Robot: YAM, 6 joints.
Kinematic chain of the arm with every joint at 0, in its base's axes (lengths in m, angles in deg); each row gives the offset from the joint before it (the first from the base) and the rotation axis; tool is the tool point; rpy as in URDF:
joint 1: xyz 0 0 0.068 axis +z
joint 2: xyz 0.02 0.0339 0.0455 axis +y
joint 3: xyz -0.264 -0.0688 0 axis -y
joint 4: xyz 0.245 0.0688 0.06 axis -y
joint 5: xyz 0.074 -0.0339 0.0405 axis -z
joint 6: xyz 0.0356 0 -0.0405 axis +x
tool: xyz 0 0 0 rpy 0 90 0
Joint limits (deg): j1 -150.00..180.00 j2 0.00..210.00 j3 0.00..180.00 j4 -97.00..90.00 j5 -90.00..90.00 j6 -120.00..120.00
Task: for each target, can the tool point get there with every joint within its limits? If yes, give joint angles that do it. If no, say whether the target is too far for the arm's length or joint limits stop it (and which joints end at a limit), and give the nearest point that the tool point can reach.
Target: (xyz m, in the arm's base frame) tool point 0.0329 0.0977 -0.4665
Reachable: no: joint limits stop it (at a limit: joint 2) | nearest point 0.0437 0.1297 -0.3626 | short by 0.109 m
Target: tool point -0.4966 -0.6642 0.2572
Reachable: no: too far | nearest point -0.3810 -0.5095 0.2229 | short by 0.196 m
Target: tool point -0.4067 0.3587 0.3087
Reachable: yes | joints 138.16 128.01 115.85 1.68 -6.57 80.82
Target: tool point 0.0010 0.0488 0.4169
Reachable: yes | joints 93.10 31.21 70.69 -58.43 5.87 65.71
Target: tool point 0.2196 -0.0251 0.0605
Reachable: yes | joints 1.62 106.93 34.64 -23.89 61.52 25.49
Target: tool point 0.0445 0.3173 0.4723
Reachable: yes | joints -102.58 19.84 134.84 -67.65 46.19 -80.04
